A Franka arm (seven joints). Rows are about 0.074 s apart.
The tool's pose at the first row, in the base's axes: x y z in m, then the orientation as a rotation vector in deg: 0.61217 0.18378 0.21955 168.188 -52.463 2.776
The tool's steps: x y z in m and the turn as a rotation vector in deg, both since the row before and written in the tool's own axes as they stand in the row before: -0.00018 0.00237 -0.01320 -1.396 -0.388 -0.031; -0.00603 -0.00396 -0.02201 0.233 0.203 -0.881; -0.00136 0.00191 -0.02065 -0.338 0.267 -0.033; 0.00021 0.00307 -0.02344 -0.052 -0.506 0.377; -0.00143 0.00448 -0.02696 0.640 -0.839 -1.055
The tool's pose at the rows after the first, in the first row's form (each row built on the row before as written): 0.61054 0.18290 0.23283 167.034 -52.126 1.555; 0.60803 0.19151 0.25418 167.580 -50.865 1.899; 0.60592 0.19249 0.27483 167.209 -50.696 2.133; 0.60447 0.19206 0.29842 167.136 -51.310 1.399; 0.60107 0.19161 0.32557 168.412 -50.044 0.391
